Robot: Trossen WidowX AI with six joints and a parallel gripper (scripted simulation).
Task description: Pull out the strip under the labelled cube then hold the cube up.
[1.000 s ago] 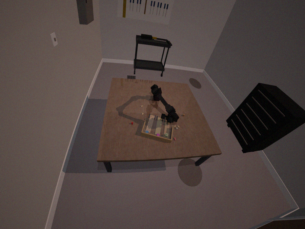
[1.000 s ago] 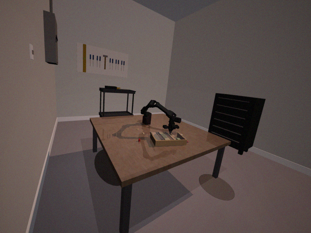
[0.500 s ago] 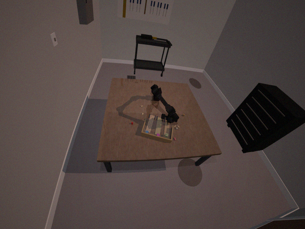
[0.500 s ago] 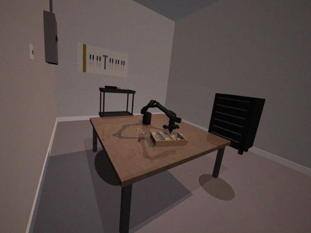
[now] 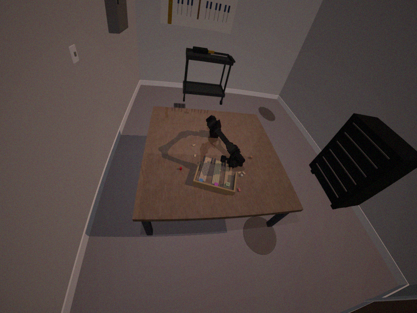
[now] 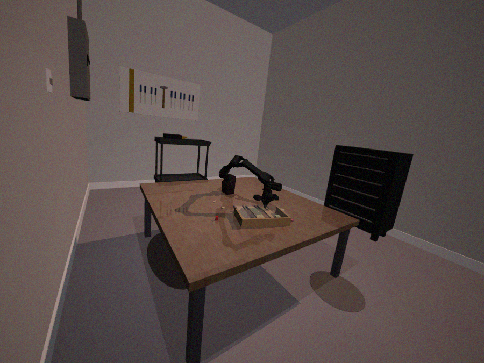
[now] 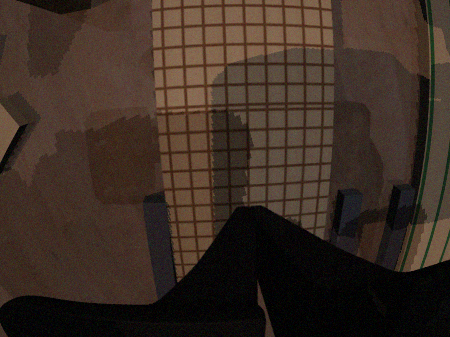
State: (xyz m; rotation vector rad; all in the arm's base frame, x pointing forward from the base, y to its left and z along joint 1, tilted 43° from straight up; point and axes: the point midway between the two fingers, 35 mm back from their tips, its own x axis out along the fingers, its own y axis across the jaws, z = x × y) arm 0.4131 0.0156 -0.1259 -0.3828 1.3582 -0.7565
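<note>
Right now the blue strip is 170 mm behind my gripper tip and 110 mm to the left of it. Also, from my gripper tip: red strip 420 mm to the right, 40 mm ahead, 10 mm above.
</note>
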